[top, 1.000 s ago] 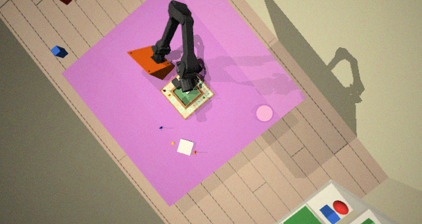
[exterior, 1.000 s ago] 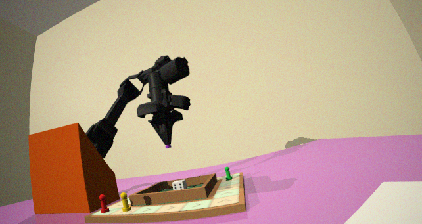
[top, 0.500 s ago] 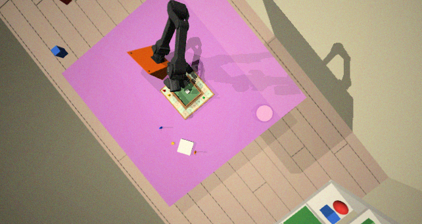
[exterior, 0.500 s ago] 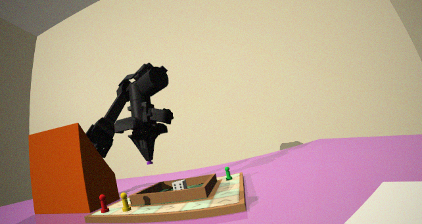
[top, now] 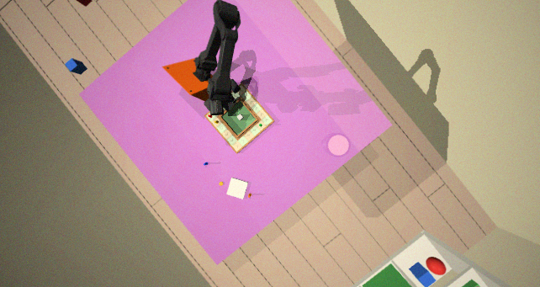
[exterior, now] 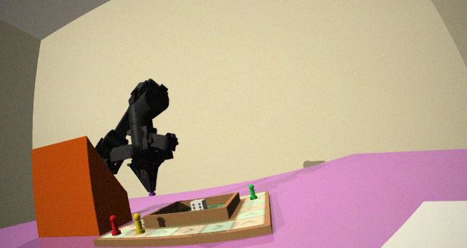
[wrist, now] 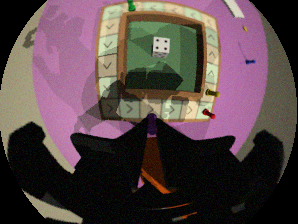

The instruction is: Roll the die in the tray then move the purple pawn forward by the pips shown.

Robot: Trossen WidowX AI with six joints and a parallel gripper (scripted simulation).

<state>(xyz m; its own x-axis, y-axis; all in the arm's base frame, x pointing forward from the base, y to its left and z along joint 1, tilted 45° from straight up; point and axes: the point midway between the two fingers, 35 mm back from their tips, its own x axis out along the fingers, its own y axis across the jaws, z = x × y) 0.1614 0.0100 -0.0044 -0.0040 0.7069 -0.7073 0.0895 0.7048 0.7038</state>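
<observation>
My gripper tip is now 110 mm short of the white die, 20 mm to the left of it and 40 mm above it. Also, from my gripper tip: green tray (110 mm ahead, 30 mm to the right, 60 mm below); red pawn (20 mm behind, 140 mm to the right, 40 mm below); purple pawn (10 mm above).
</observation>
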